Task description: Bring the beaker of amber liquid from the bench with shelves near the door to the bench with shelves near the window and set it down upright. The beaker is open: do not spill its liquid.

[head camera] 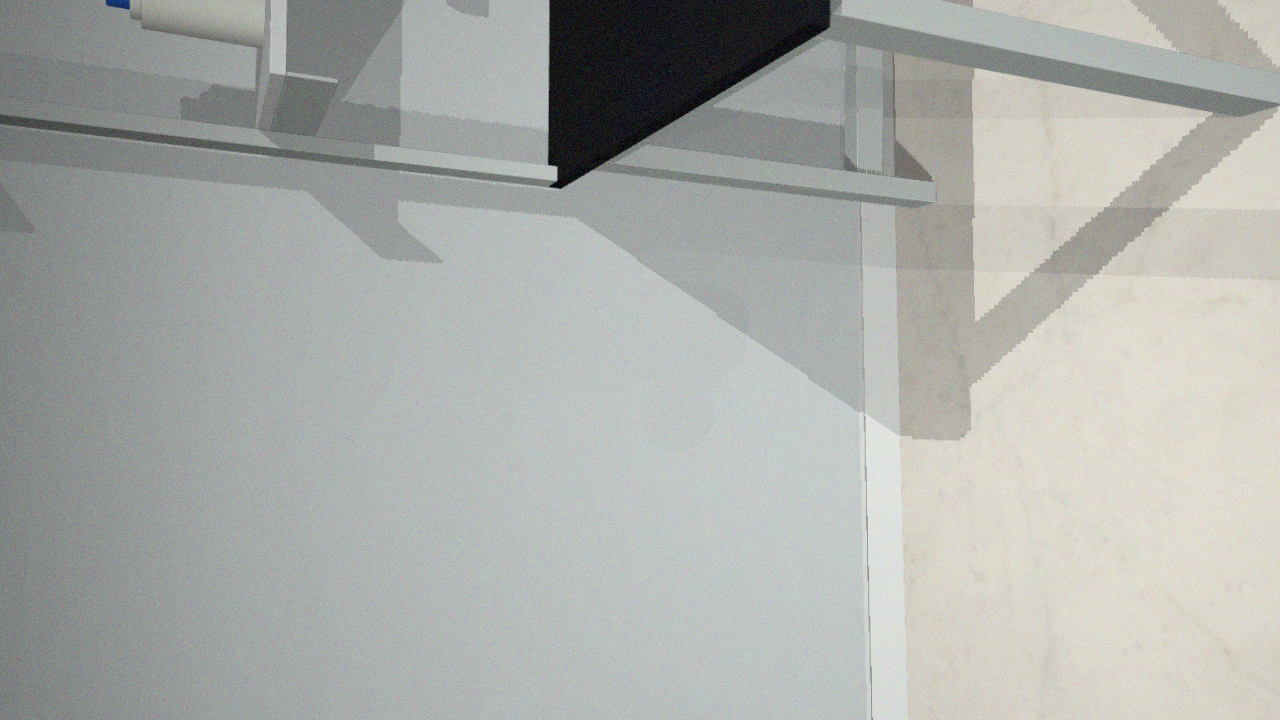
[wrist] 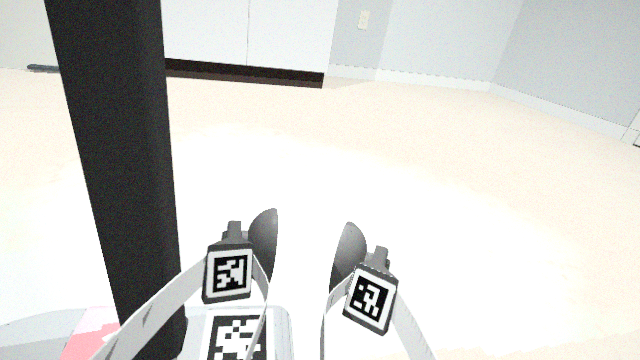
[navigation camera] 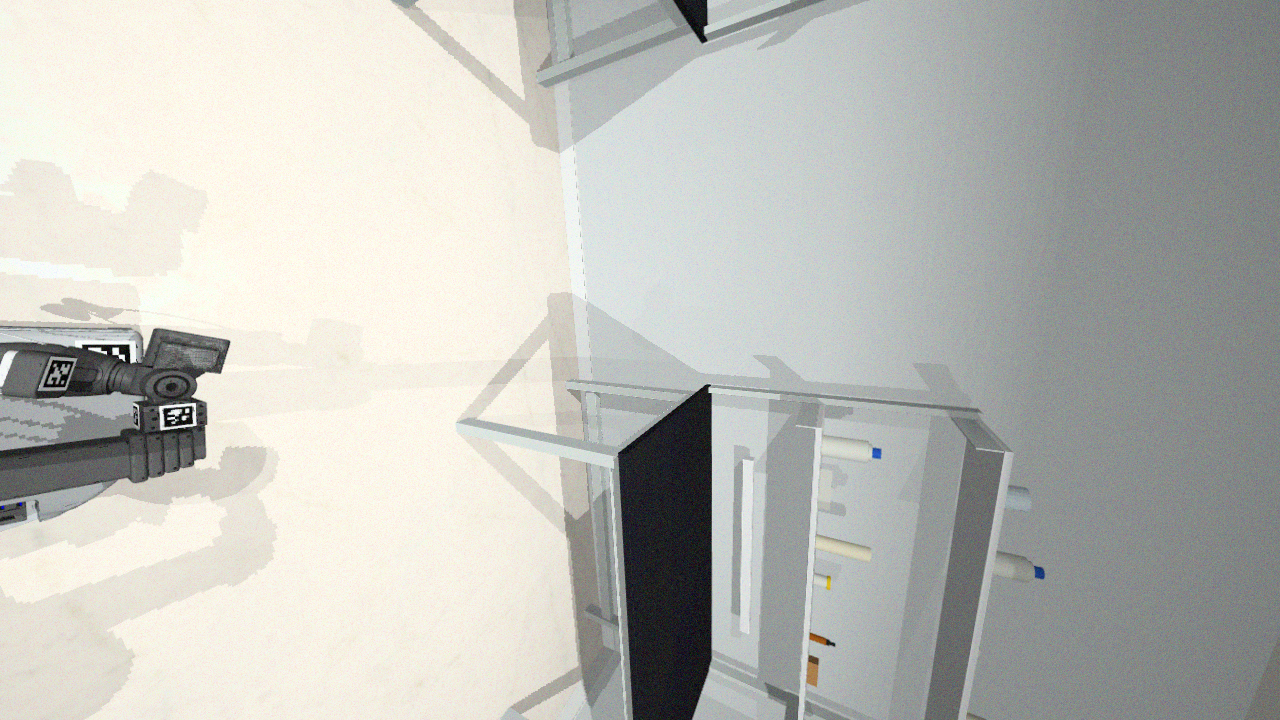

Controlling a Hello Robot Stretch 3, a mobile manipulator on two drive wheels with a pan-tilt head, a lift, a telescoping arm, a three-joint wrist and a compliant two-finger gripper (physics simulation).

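The beaker of amber liquid does not show in these views. A bench with shelves and a black top (head camera: 671,71) (navigation camera: 666,537) stands at the top of the head view and at the lower middle of the navigation view. A corner of another black-topped bench (navigation camera: 697,19) shows at the top edge of the navigation view. I cannot tell from these frames which bench is near the door or the window. My gripper (wrist: 307,240) is open and empty, its fingers apart above the robot's base in the wrist view.
A white bottle with a blue cap (head camera: 201,19) (navigation camera: 848,447) stands on the lower shelf (navigation camera: 810,519). A bench leg (head camera: 1056,58) (navigation camera: 537,438) reaches towards the floor. The black mast (wrist: 125,165) is left of the gripper. White cabinets (wrist: 210,30) stand beyond, against a grey wall.
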